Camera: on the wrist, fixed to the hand. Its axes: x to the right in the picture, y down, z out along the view.
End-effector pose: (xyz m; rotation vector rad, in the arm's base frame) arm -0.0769 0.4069 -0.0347 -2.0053 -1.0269 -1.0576
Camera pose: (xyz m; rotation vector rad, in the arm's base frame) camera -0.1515 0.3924 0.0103 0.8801 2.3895 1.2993
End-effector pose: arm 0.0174 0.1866 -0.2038 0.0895 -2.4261 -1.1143
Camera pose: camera 0.0295 0.0998 -0.2148 -1.6670 1.6409 1.3663
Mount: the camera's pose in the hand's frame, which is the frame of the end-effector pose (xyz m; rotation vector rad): 0.0064 -0.0645 -0.0600 -0.1074 -0.2227 -1.5942
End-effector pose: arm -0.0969 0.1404 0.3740 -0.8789 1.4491 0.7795
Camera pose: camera -0.0700 0.0563 0.3736 -1.5669 0.1925 -0.2789
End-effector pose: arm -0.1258 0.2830 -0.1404 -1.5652 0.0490 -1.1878
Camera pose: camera -0.1982 0.2611 -0.0948 1.7229 1.5332 2.1195
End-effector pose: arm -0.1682 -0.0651 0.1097 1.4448 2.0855 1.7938
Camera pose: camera -0.2444 -0.1001 0.0820 -0.2414 1.8435 0.8971
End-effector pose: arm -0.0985 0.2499 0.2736 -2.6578 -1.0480 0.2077
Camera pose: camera -0.1216 0.2873 0.3502 -1.1362 -2.7846 0.0764
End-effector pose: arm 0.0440 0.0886 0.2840 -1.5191 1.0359 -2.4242
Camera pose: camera 0.0080 0.1647 0.3107 1.6023 0.2086 1.2445
